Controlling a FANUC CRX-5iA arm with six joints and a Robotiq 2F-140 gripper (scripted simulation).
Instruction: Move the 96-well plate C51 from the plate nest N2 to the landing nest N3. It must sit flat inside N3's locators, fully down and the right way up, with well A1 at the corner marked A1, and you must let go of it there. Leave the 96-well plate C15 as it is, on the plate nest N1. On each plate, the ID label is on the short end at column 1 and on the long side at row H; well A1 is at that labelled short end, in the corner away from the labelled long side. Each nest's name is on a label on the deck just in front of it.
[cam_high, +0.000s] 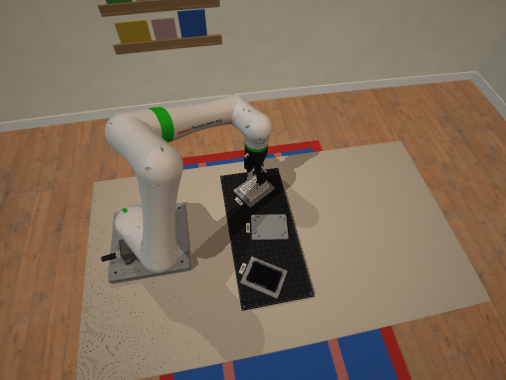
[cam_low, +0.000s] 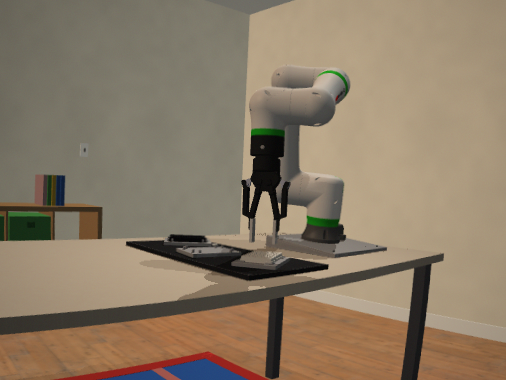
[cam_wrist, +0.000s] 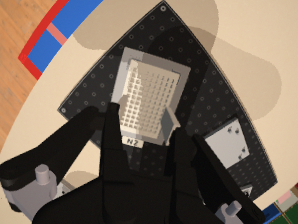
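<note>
The white 96-well plate C51 is 7 cm below my hand. Round my hand: landing nest N3: 21 cm to the right, 8 cm below; N2 label: 9 cm behind, 4 cm to the right, 9 cm below; grey plate nest N2: 8 cm below.
</note>
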